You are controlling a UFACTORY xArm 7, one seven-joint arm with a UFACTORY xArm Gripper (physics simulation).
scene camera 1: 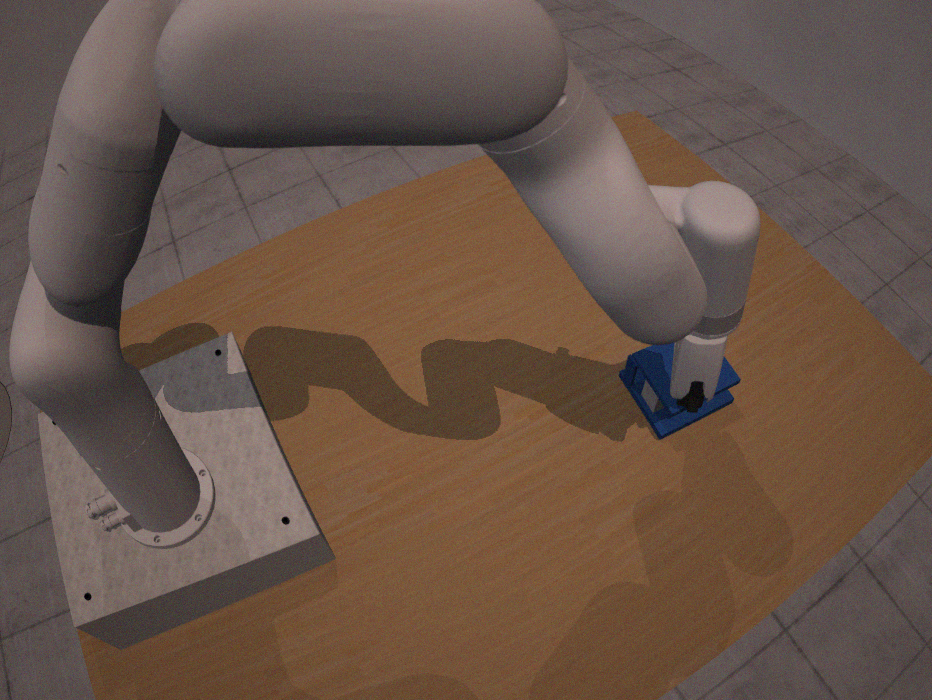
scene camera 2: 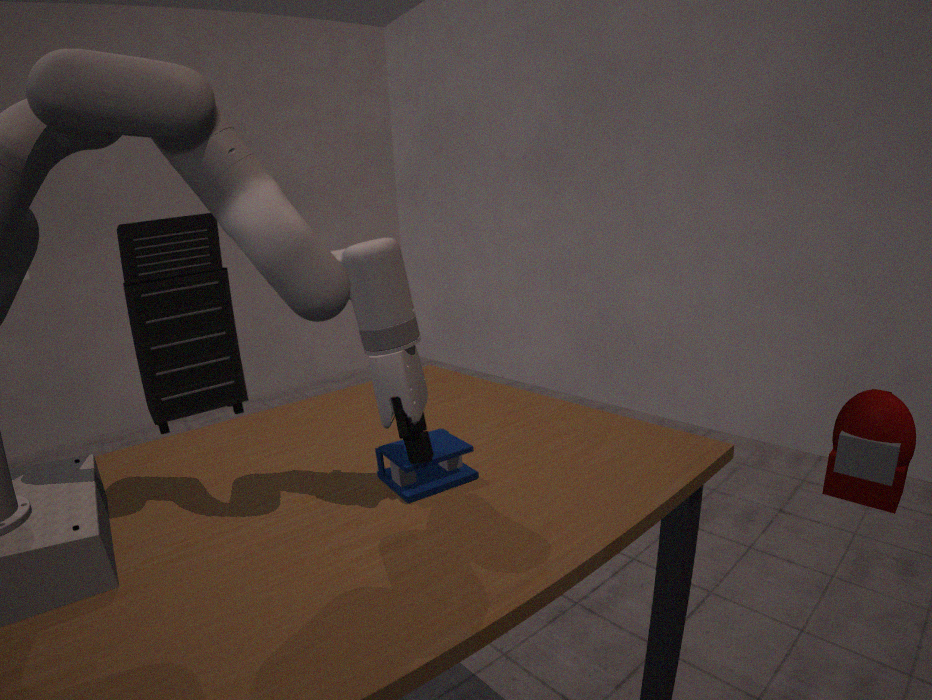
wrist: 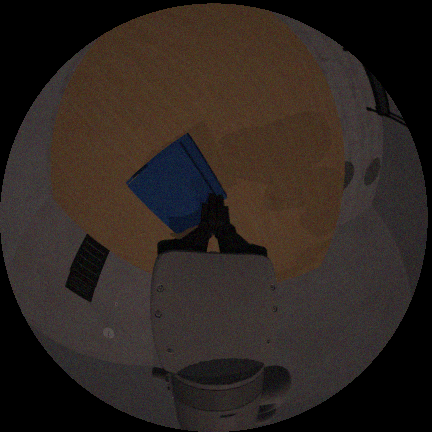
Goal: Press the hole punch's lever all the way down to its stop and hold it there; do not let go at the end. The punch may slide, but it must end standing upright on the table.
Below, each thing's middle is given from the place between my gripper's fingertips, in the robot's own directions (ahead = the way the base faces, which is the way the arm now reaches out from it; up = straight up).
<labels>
Now: the blue lever plate (scene camera 1: 655,362) 40 mm ahead of my hand, 40 mm to the left of it and 20 mm below it. From my hand the other things lie so: blue hole punch (scene camera 1: 663,425): 40 mm ahead, 40 mm to the left, 30 mm below.
</labels>
